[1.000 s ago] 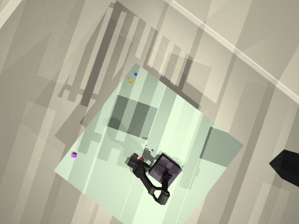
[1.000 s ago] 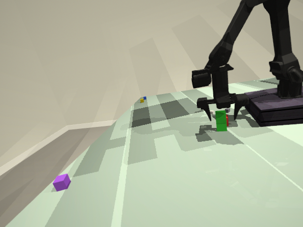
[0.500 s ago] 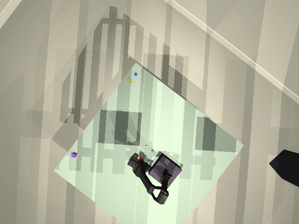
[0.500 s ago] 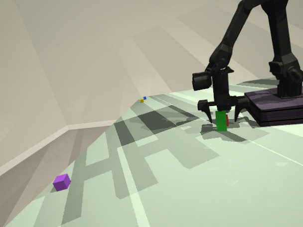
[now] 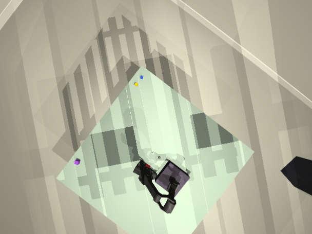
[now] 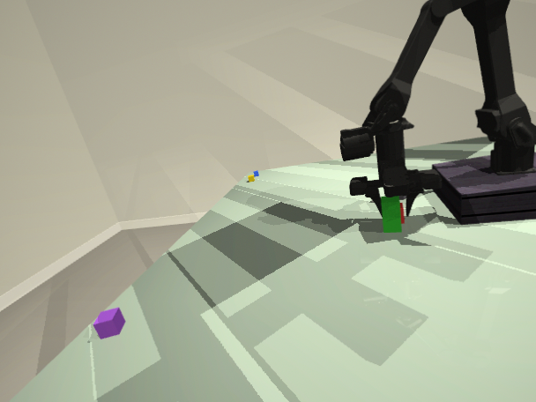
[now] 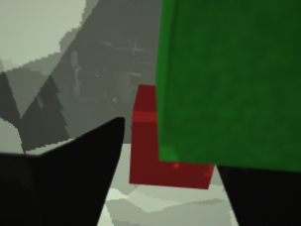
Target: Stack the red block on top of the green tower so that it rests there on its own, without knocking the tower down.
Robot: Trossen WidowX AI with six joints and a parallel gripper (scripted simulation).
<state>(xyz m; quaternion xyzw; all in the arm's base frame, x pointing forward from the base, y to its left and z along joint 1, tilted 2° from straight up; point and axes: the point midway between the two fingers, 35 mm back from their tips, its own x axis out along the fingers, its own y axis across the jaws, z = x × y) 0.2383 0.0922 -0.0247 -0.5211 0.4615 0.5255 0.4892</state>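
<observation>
The white piece lies 60 mm ahead of my gripper tip and 120 mm to the right of it. The rest, counted from my gripper tip: grey piece 10 mm behind, 130 mm to the right; then red block 10 mm above; then purple cube 450 mm ahead, 450 mm to the left, 10 mm above.
</observation>
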